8 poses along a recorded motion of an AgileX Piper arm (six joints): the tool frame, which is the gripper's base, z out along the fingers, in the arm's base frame.
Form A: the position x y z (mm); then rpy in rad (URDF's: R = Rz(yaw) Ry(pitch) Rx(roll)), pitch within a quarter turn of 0, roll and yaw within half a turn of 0.
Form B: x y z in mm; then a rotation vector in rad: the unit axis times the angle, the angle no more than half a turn. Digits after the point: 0 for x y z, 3 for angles.
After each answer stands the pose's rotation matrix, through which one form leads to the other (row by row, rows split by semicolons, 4 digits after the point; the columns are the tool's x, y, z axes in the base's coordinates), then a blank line. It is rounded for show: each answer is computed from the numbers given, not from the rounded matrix.
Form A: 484 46 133 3.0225 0.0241 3.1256
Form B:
484 46 133 0.023 3.111 0.185
-0.9996 0.0130 0.0258; 0.0160 0.9928 0.1184; -0.0241 0.1188 -0.9926

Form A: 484 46 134 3.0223 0.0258 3.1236
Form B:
484 46 134 0.026 3.109 0.185
-0.9995 0.0148 0.0278; 0.0180 0.9928 0.1185; -0.0258 0.1190 -0.9926

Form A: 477 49 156 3.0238 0.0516 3.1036
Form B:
477 49 156 0.054 3.082 0.180
-0.9979 0.0317 0.0556; 0.0379 0.9926 0.1155; -0.0516 0.1174 -0.9917

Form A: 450 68 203 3.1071 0.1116 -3.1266
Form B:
450 68 203 -0.026 3.030 0.054
-0.9937 -0.0188 0.1108; -0.0149 0.9992 0.0362; -0.1114 0.0343 -0.9932

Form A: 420 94 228 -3.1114 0.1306 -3.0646
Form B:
420 94 228 -0.113 3.008 -0.038
-0.9885 -0.0730 0.1321; -0.0763 0.9969 -0.0201; -0.1302 -0.0299 -0.9910

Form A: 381 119 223 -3.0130 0.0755 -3.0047
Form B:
381 119 223 -0.201 3.045 -0.188
-0.9878 -0.1258 0.0916; -0.1361 0.9838 -0.1168; -0.0754 -0.1279 -0.9889

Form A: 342 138 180 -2.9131 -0.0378 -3.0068
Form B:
342 138 180 0.215 -3.091 0.359
-0.9902 -0.1394 -0.0060; -0.1343 0.9640 -0.2294; 0.0378 -0.2263 -0.9733

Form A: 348 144 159 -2.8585 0.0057 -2.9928
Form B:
348 144 159 -0.228 3.076 -0.438
-0.9889 -0.1408 0.0468; -0.1482 0.9498 -0.2754; -0.0057 -0.2793 -0.9602

